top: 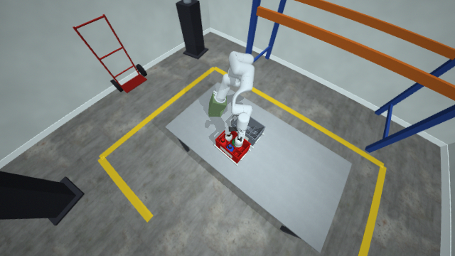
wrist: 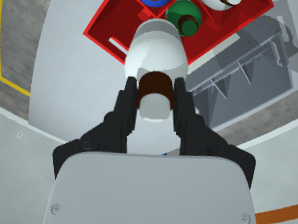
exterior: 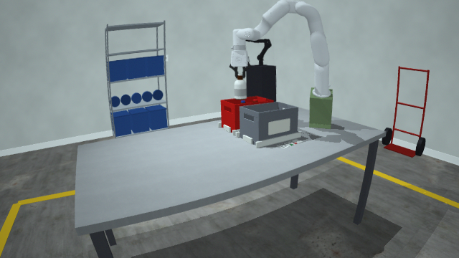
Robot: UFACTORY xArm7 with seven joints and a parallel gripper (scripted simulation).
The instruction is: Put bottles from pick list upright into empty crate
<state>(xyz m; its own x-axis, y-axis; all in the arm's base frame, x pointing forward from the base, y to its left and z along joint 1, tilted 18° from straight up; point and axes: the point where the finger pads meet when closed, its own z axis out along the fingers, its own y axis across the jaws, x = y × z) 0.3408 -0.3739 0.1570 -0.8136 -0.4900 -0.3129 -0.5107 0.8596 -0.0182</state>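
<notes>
Now: hand 7 cm above the white-label bottle. From my hand the other things lie so: red crate: 25 cm below, 5 cm behind; green-labelled bottle: 25 cm below, 4 cm to the left, 4 cm behind; blue-capped bottle: 25 cm below, 6 cm behind, 4 cm to the right.
</notes>
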